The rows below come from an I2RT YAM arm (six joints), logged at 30 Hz.
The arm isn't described. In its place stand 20 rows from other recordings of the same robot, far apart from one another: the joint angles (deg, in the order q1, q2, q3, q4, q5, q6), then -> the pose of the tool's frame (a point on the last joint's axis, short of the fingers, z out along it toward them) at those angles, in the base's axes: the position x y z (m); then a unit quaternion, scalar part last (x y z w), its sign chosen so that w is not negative.
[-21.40 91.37 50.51 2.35 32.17 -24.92] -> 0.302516 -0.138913 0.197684 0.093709 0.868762 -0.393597 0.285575
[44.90 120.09 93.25 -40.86 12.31 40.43] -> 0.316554 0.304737 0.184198 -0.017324 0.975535 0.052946 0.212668
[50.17 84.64 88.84 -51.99 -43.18 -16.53] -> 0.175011 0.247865 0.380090 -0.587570 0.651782 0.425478 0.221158
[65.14 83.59 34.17 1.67 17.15 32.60] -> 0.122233 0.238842 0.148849 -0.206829 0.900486 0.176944 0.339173
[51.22 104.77 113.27 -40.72 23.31 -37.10] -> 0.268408 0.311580 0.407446 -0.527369 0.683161 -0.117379 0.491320
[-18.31 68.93 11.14 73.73 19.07 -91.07] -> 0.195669 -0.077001 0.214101 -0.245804 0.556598 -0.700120 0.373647
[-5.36 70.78 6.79 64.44 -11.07 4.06] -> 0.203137 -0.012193 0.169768 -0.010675 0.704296 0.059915 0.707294
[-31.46 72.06 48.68 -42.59 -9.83 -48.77] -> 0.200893 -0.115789 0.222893 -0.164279 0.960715 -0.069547 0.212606
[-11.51 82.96 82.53 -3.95 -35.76 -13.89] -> 0.333074 -0.046594 0.425813 -0.223099 0.693695 0.077541 0.680442
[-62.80 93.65 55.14 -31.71 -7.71 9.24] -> 0.142684 -0.267184 0.168536 0.568678 0.801780 -0.018084 0.182830
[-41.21 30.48 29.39 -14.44 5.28 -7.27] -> 0.106197 -0.097355 0.273437 0.258786 0.752551 -0.281598 0.536096
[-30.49 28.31 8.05 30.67 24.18 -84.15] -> 0.115755 -0.085080 0.229390 -0.138869 0.631107 -0.704749 0.292826
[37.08 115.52 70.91 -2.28 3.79 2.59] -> 0.340591 0.254451 0.142445 -0.263972 0.891371 0.095663 0.355845
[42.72 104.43 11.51 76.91 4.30 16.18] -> 0.177018 0.159829 0.091234 -0.161230 0.781997 0.269556 0.538354
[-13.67 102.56 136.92 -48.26 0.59 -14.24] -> 0.342120 -0.083587 0.532660 -0.000744 0.787469 -0.152571 0.597172
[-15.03 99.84 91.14 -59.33 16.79 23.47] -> 0.341936 -0.102461 0.295635 0.346446 0.907688 -0.129061 0.198546
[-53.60 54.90 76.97 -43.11 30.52 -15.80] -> 0.086561 -0.147874 0.439575 0.398567 0.704119 -0.489290 0.325509
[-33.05 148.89 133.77 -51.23 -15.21 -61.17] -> 0.459114 -0.287579 0.144670 -0.261998 0.934516 -0.060659 0.233147
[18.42 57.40 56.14 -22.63 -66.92 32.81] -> 0.183620 0.095673 0.354887 -0.210787 0.731402 0.613427 0.210543
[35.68 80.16 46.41 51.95 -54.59 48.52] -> 0.228240 0.199607 0.316946 -0.310868 0.559352 0.682119 0.353837
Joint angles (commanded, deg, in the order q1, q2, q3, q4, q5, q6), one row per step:
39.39, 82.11, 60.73, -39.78, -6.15, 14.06
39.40, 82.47, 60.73, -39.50, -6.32, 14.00
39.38, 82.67, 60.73, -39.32, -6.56, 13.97
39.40, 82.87, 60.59, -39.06, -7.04, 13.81
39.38, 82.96, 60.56, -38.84, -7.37, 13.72
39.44, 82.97, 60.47, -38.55, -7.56, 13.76
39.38, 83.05, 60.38, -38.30, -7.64, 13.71
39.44, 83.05, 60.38, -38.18, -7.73, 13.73
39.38, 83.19, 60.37, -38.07, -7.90, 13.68
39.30, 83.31, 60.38, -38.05, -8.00, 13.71
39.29, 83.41, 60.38, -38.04, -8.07, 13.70
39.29, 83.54, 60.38, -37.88, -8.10, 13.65
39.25, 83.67, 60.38, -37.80, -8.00, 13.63
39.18, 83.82, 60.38, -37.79, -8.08, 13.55
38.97, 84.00, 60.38, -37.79, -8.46, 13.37
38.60, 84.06, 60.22, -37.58, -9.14, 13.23
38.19, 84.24, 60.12, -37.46, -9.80, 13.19
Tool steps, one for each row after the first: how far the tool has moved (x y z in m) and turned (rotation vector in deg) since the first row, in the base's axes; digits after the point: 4 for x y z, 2 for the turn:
0.0009, 0.0009, -0.0014, 0.05, 0.13, 0.14
0.0014, 0.0015, -0.0022, 0.19, 0.27, 0.27
0.0016, 0.0021, -0.0036, 0.41, 0.54, 0.66
0.0019, 0.0025, -0.0039, 0.68, 0.61, 0.87
0.0019, 0.0030, -0.0042, 0.94, 0.58, 0.99
0.0023, 0.0030, -0.0048, 1.03, 0.54, 1.01
0.0023, 0.0034, -0.0047, 1.17, 0.51, 1.10
0.0028, 0.0036, -0.0053, 1.24, 0.61, 1.17
0.0032, 0.0035, -0.0058, 1.26, 0.75, 1.11
0.0034, 0.0037, -0.0062, 1.25, 0.85, 1.14
0.0038, 0.0040, -0.0067, 1.28, 0.83, 1.20
0.0043, 0.0041, -0.0072, 1.17, 0.80, 1.13
0.0048, 0.0041, -0.0079, 1.12, 0.92, 1.16
0.0056, 0.0037, -0.0088, 1.21, 1.20, 1.29
0.0066, 0.0026, -0.0096, 1.64, 1.52, 1.37
0.0079, 0.0015, -0.0109, 1.99, 1.98, 1.31

